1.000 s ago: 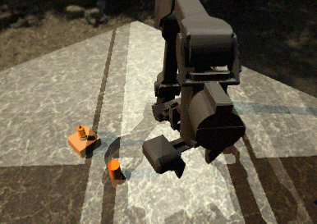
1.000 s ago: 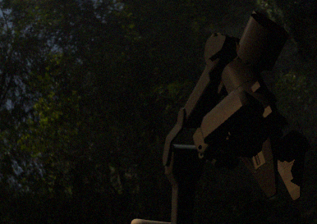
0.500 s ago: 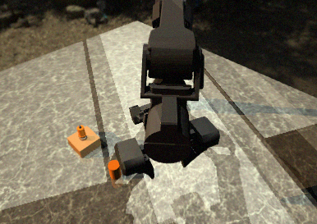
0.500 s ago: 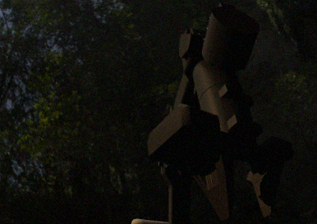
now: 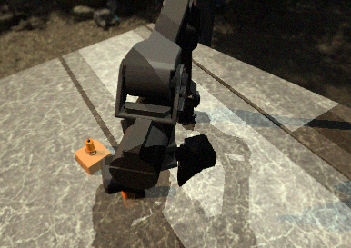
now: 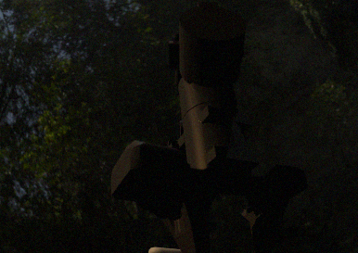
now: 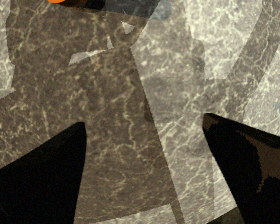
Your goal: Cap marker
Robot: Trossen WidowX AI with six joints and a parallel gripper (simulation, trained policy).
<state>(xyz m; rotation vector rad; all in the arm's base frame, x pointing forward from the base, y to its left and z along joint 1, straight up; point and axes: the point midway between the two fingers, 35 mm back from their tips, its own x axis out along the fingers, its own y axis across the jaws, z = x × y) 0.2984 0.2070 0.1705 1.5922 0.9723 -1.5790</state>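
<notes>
Right now my gripper tip is 1 cm short of the orange cap, 11 cm to the left of it and 11 cm above it. The rest, counted from my gripper tip: orange marker: 1 cm ahead, 26 cm to the right, 7 cm below.
</notes>
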